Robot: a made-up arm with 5 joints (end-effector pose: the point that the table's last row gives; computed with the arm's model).
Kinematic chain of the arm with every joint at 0, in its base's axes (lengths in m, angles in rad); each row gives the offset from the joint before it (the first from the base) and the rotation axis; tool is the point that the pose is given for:
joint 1: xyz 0 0 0.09 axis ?
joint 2: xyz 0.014 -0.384 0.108 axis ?
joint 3: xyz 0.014 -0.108 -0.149 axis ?
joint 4: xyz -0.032 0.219 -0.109 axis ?
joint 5: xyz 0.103 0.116 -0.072 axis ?
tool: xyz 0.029 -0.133 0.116
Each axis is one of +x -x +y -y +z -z.
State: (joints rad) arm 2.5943 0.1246 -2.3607 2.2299 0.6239
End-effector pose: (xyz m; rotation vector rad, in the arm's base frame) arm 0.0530 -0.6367 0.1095 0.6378 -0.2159 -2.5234
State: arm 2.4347 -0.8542 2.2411 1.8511 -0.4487
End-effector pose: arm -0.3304 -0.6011 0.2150 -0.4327 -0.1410 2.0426
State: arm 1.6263 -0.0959 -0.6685 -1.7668 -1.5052
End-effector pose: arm 0.3271 -0.1788 -0.1309 -2.1481 0.2909 -0.0167
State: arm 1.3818 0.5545 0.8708 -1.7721 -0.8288
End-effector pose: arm 0.2560 -0.1084 0.3558 0.0707 0.3231 0.7039
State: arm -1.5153 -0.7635 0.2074 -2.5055 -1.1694
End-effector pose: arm -0.3891 -0.4602 0.0396 0.0895 -2.1085 -0.6241
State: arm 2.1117 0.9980 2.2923 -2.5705 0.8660
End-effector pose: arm -0.0730 -0.2128 0.3705 1.5346 2.2989 1.2863
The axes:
joint 1: -y
joint 2: +x
joint 3: -z
joint 4: -y
joint 5: +x

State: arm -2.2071 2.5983 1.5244 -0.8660 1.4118
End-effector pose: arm 0.2789 -0.1269 -0.3935 0.2142 0.4540 1.2545
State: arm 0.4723 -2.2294 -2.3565 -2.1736 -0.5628
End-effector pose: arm -0.4218 -0.5167 0.5771 0.7288 -1.6336 0.0846
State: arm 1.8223 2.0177 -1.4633 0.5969 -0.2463
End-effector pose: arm -0.0653 -0.2524 -0.1344 -0.9226 1.6768 -1.4996
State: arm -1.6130 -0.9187 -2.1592 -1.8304 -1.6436
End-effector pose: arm 0.1795 -0.9295 0.4291 -0.3107 0.7529 -1.8751
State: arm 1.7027 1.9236 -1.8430 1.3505 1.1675
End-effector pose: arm -0.1216 -0.2259 -0.1075 0.0229 0.0376 -1.4236
